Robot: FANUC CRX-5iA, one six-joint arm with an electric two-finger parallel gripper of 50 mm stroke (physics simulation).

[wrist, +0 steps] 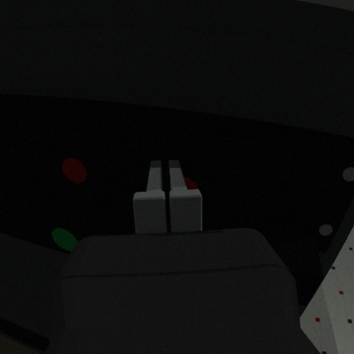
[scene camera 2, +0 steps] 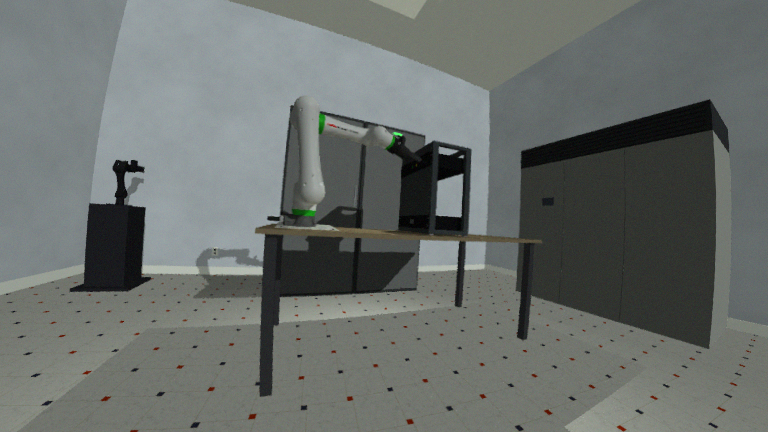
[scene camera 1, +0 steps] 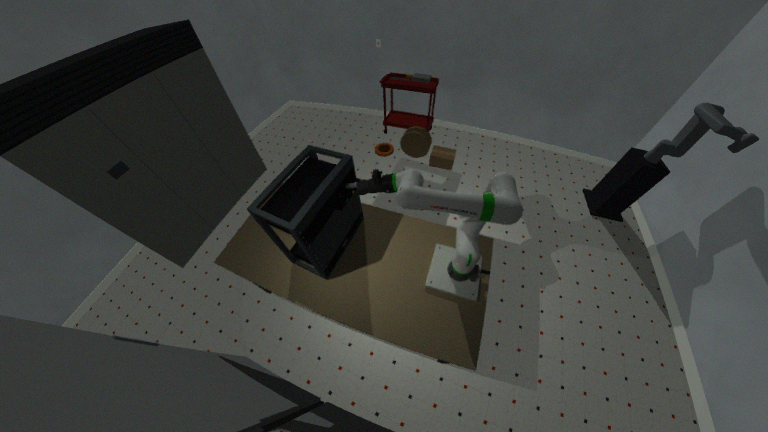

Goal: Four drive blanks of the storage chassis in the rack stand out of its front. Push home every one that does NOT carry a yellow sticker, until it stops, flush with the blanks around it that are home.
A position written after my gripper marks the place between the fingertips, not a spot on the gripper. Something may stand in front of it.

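There is a rack (scene camera 1: 313, 205) here, and scene camera 2 gives me the rack (scene camera 2: 418, 197) as well. In the wrist view I see the rack (wrist: 249, 104) too, and in that same view is my gripper (wrist: 165, 177).
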